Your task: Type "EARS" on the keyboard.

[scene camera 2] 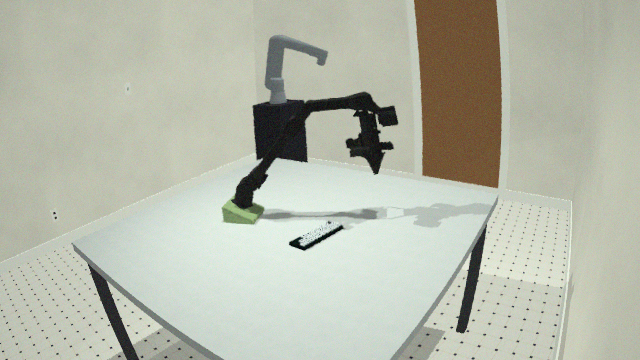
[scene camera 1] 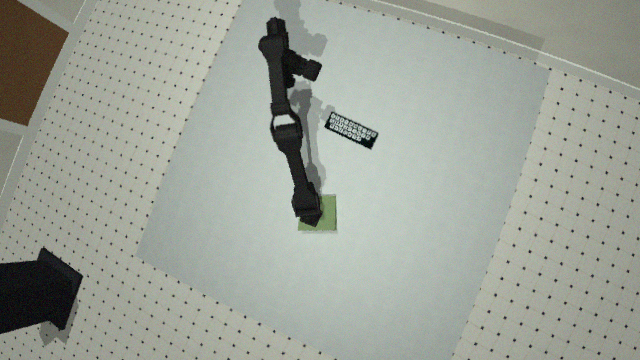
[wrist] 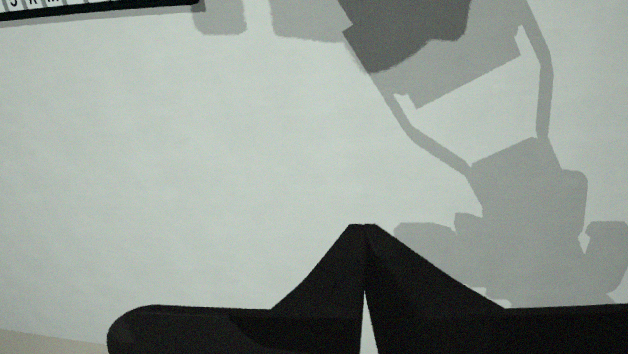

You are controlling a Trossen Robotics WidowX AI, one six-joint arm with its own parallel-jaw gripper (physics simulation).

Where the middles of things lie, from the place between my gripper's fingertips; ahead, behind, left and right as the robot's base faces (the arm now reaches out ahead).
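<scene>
I consider the black keyboard (scene camera 1: 364, 142), which is 0.16 m below my hand, 0.21 m to the right of it and 0.1 m behind it.
</scene>
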